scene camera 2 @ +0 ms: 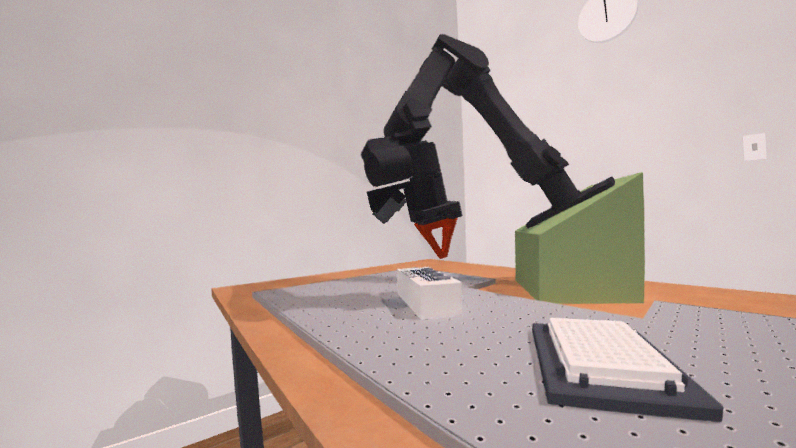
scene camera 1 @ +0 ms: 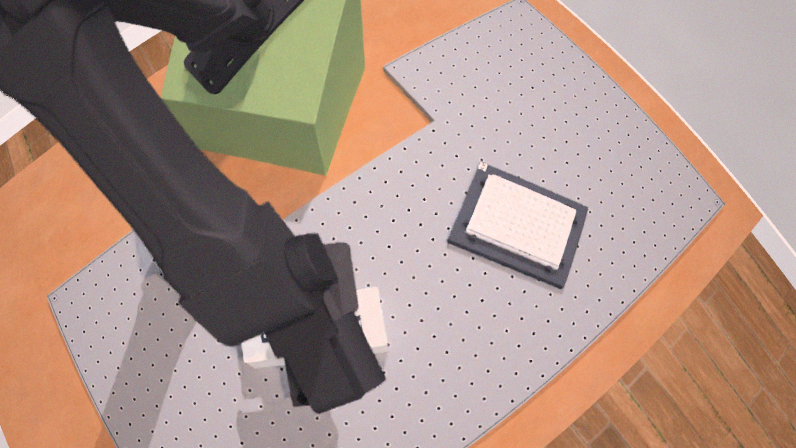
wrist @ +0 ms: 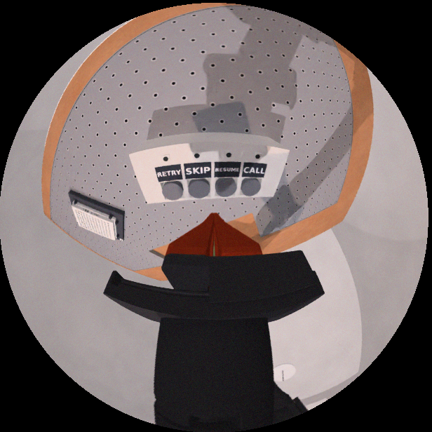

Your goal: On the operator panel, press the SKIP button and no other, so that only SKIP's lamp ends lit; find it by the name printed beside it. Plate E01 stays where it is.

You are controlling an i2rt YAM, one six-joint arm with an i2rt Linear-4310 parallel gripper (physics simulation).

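Places are measured from the arm's base along level axes (x left, y back, z up), in centimetres.
Pixels of known places: gripper, fingertip midpoint: (scene camera 2: 443, 257); arm's base, origin of the base link: (scene camera 2: 569, 205) (scene camera 1: 251, 20).
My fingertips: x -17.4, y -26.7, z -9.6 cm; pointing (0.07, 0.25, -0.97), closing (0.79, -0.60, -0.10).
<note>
Ahead of a thing's pixels: the offset from my fingertips to its middle. Level surfaces: height alone.
The white operator panel @[dz -5.4, dx -2.3, dy -2.8 cm] (scene camera 1: 372, 318) (scene camera 2: 440, 300) (wrist: 142, 172) stands on the perforated board. In the wrist view its grey round buttons run left to right: RETRY (wrist: 173, 190), SKIP (wrist: 199, 188), RESUME (wrist: 226, 187) and CALL (wrist: 251, 186). Their names are printed above them, and the small lamps above the names are all dark. My gripper (scene camera 2: 442, 257) (wrist: 213, 217) is shut and empty, its red tips above the panel and touching nothing; the arm hides the tips in scene camera 1. The white plate @[dz -6.3, dx +25.7, dy -12.3 cm] (scene camera 1: 521, 219) (scene camera 2: 612, 347) (wrist: 94, 220), its name not readable, sits in its dark holder.
The dark holder @[dz -7.1, dx +25.7, dy -12.3 cm] (scene camera 1: 462, 233) (scene camera 2: 635, 409) (wrist: 121, 220) is on the grey perforated board @[dz -8.2 cm] (scene camera 1: 412, 356) (scene camera 2: 356, 339) (wrist: 125, 100), away from the panel. The green base block (scene camera 1: 267, 133) (scene camera 2: 596, 256) carries the arm. The orange table @[dz -9.5 cm] (scene camera 1: 668, 300) (scene camera 2: 267, 356) borders the board.
</note>
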